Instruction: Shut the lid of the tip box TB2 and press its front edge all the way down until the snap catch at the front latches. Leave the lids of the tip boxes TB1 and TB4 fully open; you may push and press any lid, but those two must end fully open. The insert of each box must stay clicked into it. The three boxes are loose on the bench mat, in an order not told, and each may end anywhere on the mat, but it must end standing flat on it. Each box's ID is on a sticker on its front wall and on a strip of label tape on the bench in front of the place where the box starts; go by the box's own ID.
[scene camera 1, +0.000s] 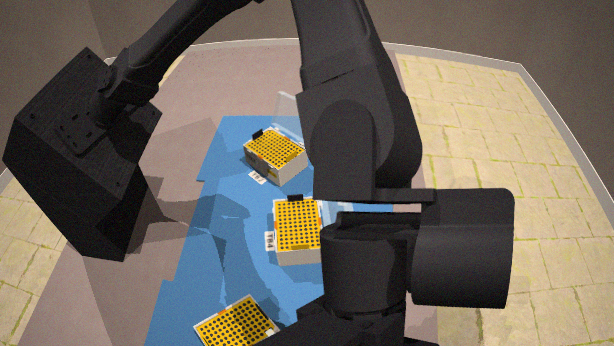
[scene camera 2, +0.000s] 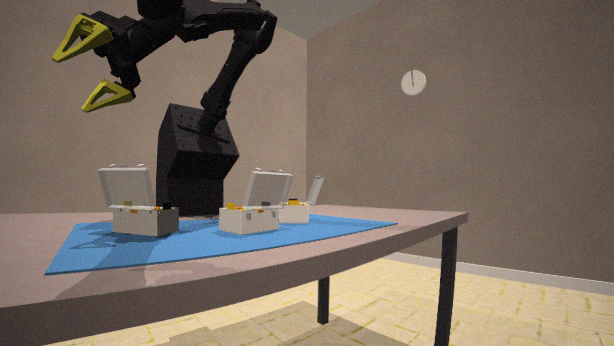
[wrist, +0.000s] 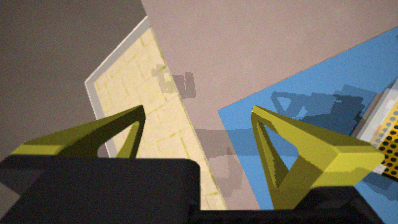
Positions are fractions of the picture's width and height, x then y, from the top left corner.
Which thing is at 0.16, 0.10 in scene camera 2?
The gripper.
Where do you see a tip box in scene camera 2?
0.38, 0.64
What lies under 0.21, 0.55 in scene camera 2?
A tip box.
